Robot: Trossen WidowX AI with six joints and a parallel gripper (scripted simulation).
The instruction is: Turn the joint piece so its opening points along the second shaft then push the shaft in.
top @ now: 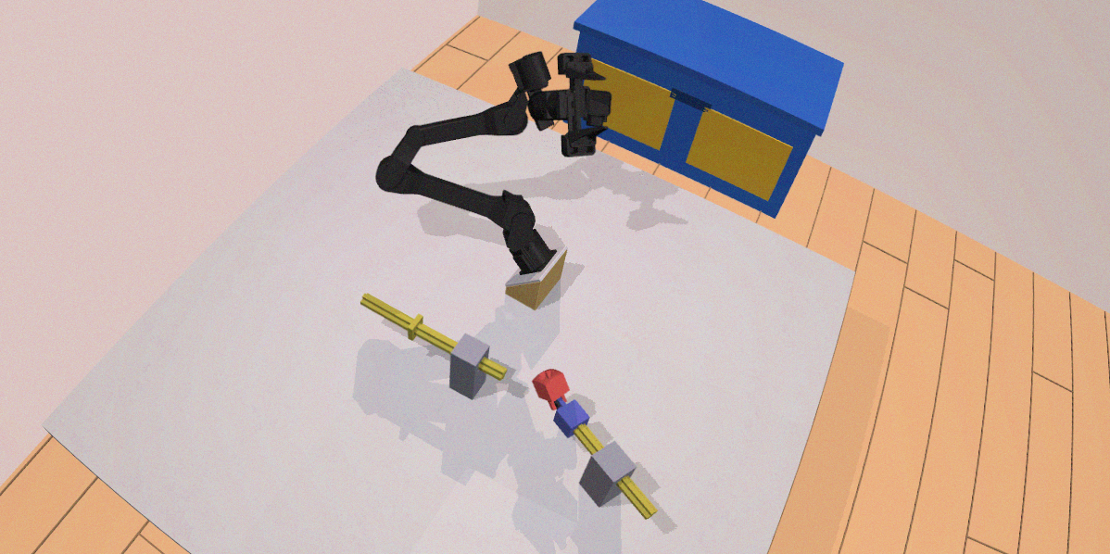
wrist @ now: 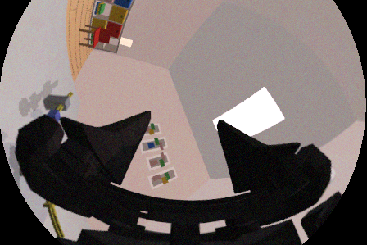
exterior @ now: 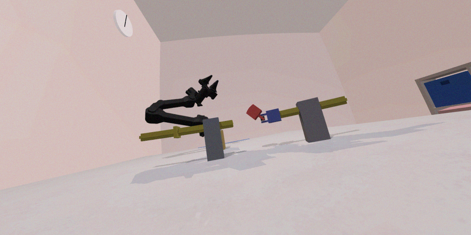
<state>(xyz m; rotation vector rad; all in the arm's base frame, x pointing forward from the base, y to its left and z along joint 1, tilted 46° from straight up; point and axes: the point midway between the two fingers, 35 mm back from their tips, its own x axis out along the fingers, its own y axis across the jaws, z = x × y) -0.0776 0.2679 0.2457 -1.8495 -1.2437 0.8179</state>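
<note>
The red joint piece is 34 cm ahead of my gripper tip, 14 cm to the left of it and 33 cm below it.
</note>
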